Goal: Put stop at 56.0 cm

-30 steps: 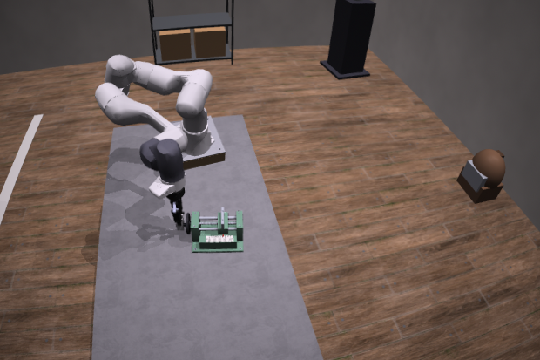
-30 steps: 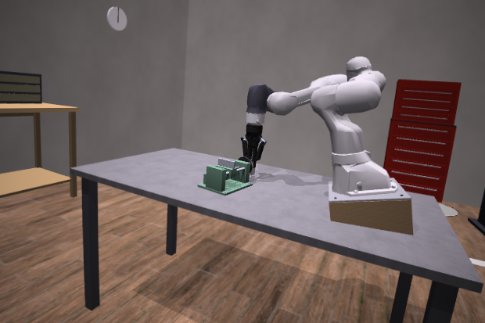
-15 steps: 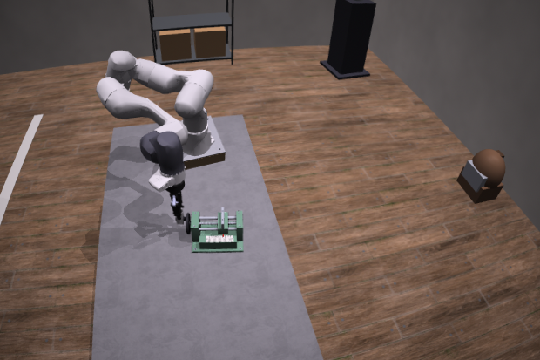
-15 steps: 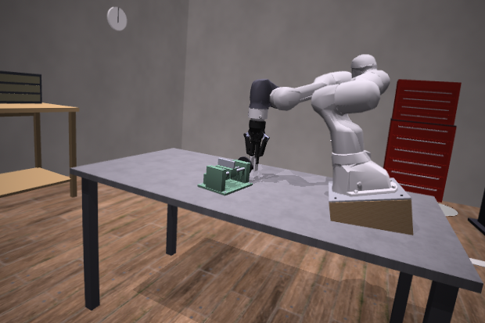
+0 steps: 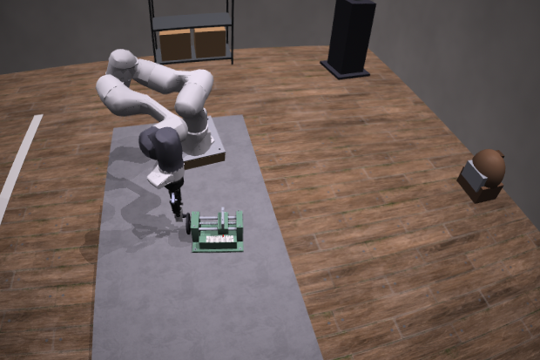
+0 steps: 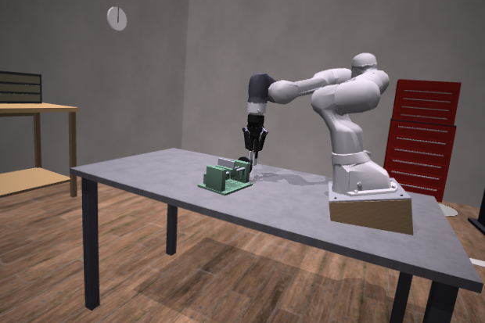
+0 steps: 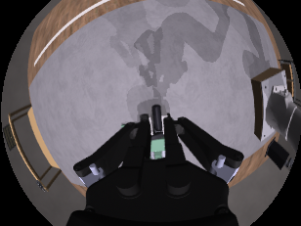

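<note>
The black handwheel lies 1 cm ahead of my hand, 2 cm to the left of it and 2 cm below it. Round my hand: stop carriage 8 cm ahead, 15 cm to the left, 2 cm below.
</note>
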